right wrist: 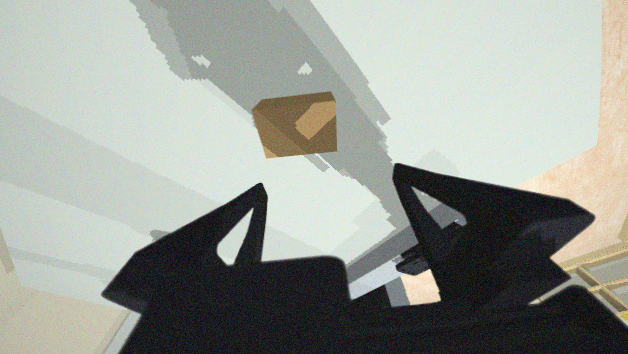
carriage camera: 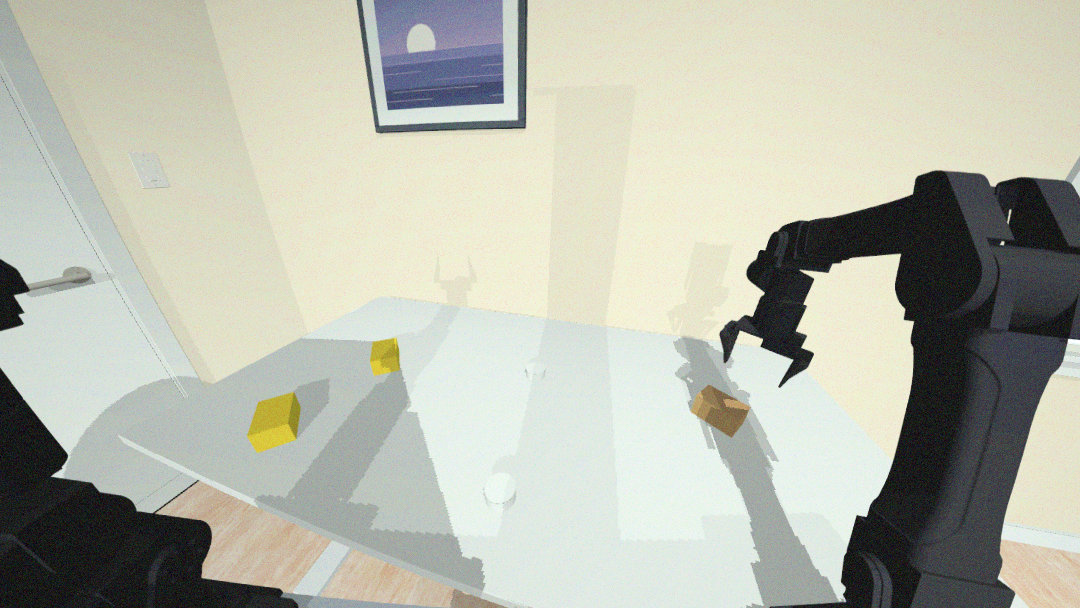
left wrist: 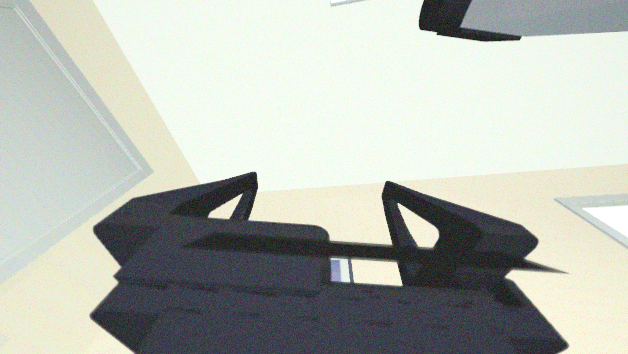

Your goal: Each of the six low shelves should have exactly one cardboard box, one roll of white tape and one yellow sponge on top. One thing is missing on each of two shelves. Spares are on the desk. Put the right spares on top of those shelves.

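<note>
A brown cardboard box (carriage camera: 720, 411) (right wrist: 297, 125) lies on the white desk (carriage camera: 665, 483) at the right in the carriage view. My right gripper (carriage camera: 753, 373) (right wrist: 327, 180) is open and empty, above the desk and a little above and beyond the box. Two yellow sponges, one nearer (carriage camera: 273, 422) and one farther (carriage camera: 384, 356), lie at the left of the desk. Two white tape rolls, one nearer (carriage camera: 499, 489) and one farther (carriage camera: 535, 370), lie near its middle. My left gripper (left wrist: 320, 183) is open and empty, pointing up at the ceiling. The low shelves hardly show; wooden-edged compartments (right wrist: 595, 280) appear at the right wrist view's lower right.
A wall with a framed picture (carriage camera: 445, 117) stands behind the desk. A white door (carriage camera: 45, 332) with a handle (carriage camera: 64, 277) is at the left. Wooden floor (carriage camera: 249, 521) shows below the desk's front edge. My right arm (carriage camera: 959, 392) rises along the desk's right side.
</note>
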